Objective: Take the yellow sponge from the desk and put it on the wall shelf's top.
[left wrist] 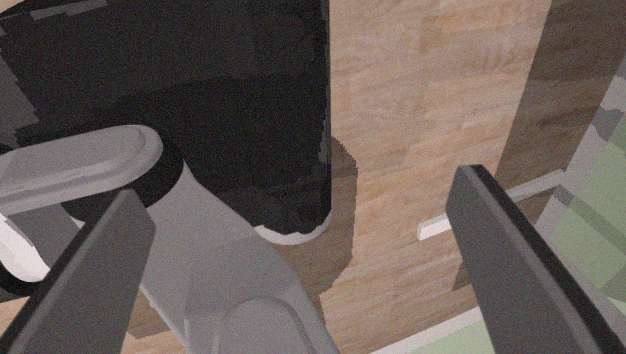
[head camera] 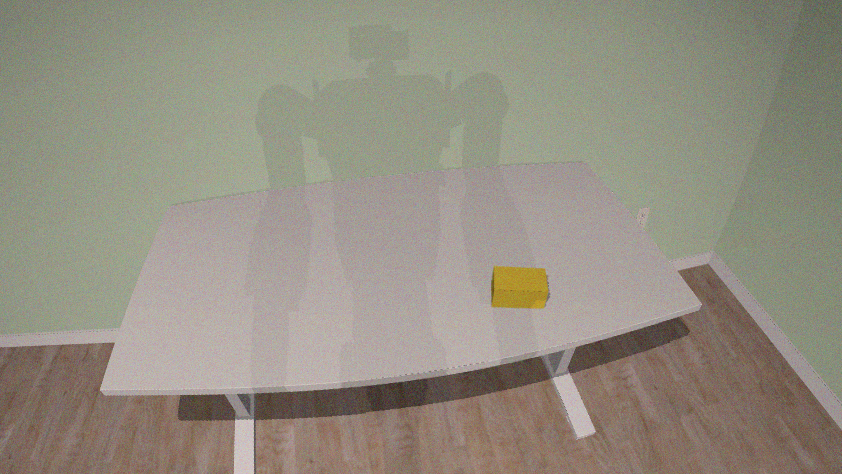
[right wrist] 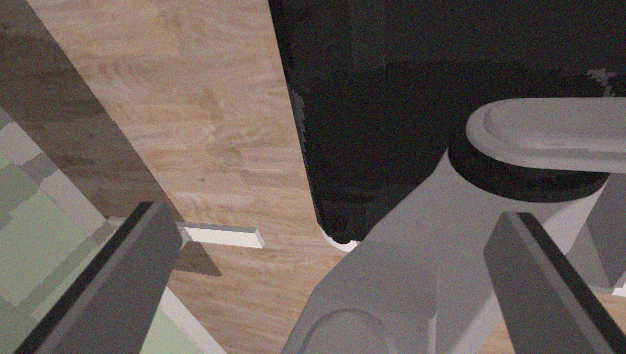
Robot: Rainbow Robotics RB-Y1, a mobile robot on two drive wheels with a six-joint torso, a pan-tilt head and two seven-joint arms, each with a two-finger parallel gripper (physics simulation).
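Frame: origin at the robot's base, x ahead, y left, z up, level; metres.
Seen in the pictures: left gripper, fingertip midpoint: [left wrist: 295, 198]; right gripper, fingertip midpoint: [right wrist: 327, 226].
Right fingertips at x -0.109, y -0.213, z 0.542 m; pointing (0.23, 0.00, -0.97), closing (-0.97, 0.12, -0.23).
A point is followed by its place in that frame.
The yellow sponge [head camera: 519, 287] @(x 0.567, y -0.296, z 0.776 m), a block shape, lies on the right part of the white desk [head camera: 206, 294] @(x 0.653, y 0.458, z 0.721 m) in the head camera view, nearer the front edge than the back. My left gripper [left wrist: 295, 198] @(x -0.073, y 0.218, z 0.548 m) is open in the left wrist view, with no object between its fingers. My right gripper [right wrist: 327, 226] @(x -0.109, y -0.213, z 0.542 m) is open in the right wrist view, also with no object between its fingers. Neither gripper shows in the head camera view, and the sponge does not show in the wrist views. The wall shelf does not show in any view.
A green wall [head camera: 176, 88] @(x 1.141, y 0.626, z 1.126 m) stands behind the desk, with another wall at the right and a socket [head camera: 643, 217] @(x 1.284, y -1.179, z 0.409 m) beside the desk. The desk's white feet [head camera: 572, 406] stand on the wooden floor [head camera: 648, 412] @(x 0.524, y -1.000, z 0.001 m). My robot's shadow falls on the wall and desk. My dark base [left wrist: 225, 125] @(x -0.098, y 0.025, z 0.170 m) [right wrist: 380, 125] @(x -0.066, y -0.023, z 0.185 m) shows in both wrist views.
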